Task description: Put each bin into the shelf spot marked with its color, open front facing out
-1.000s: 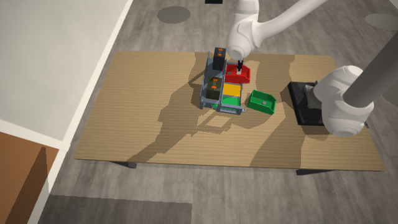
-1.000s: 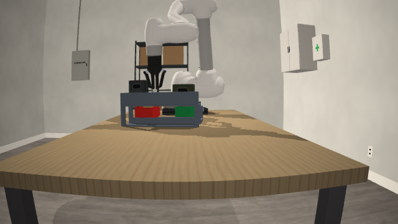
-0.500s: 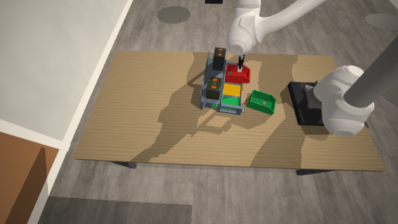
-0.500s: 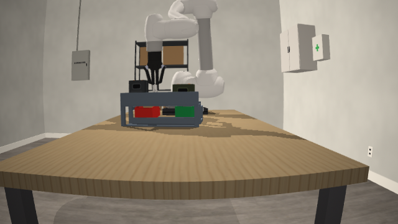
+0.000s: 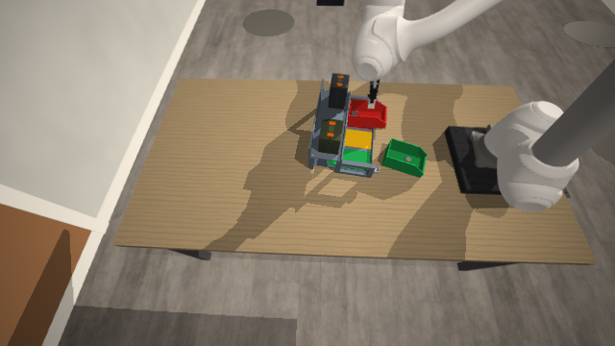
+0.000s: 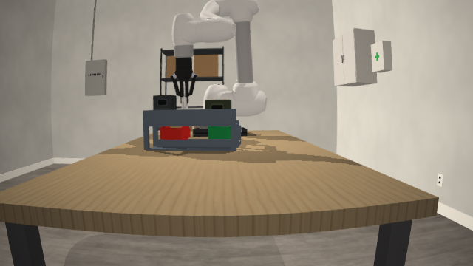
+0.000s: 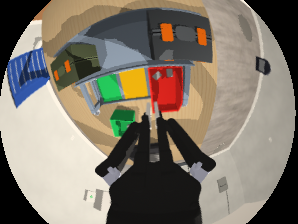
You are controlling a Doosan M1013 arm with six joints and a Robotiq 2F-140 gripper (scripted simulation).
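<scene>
Now: the red bin 13 cm below my hand, 5 cm to the right of it and 1 cm behind it. From my hand the other things lie so: green bin 18 cm behind, 16 cm to the left, 15 cm below.
</scene>
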